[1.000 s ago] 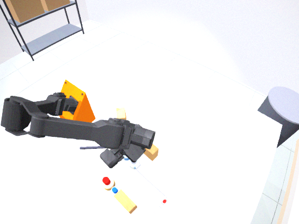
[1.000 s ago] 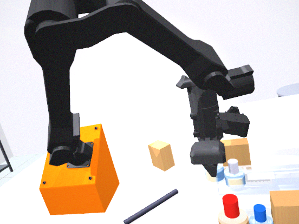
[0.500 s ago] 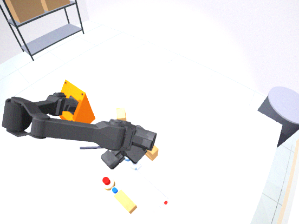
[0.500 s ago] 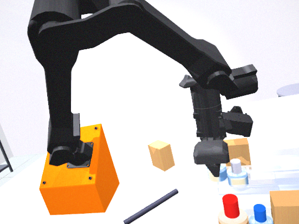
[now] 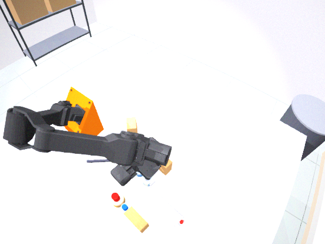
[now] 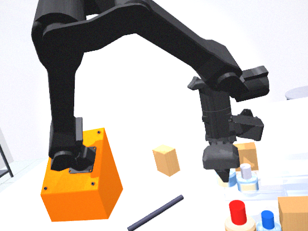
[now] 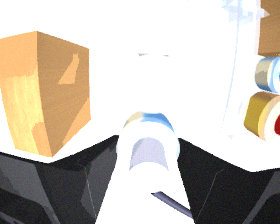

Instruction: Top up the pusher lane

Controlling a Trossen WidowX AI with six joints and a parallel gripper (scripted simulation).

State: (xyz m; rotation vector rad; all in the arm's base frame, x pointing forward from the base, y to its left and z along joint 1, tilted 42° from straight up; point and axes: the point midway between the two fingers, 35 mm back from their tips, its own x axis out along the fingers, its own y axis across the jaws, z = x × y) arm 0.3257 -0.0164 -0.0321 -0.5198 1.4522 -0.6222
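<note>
The dark rod lies 150 mm behind my gripper tip, 60 mm to the right of it and 40 mm below it.
</note>
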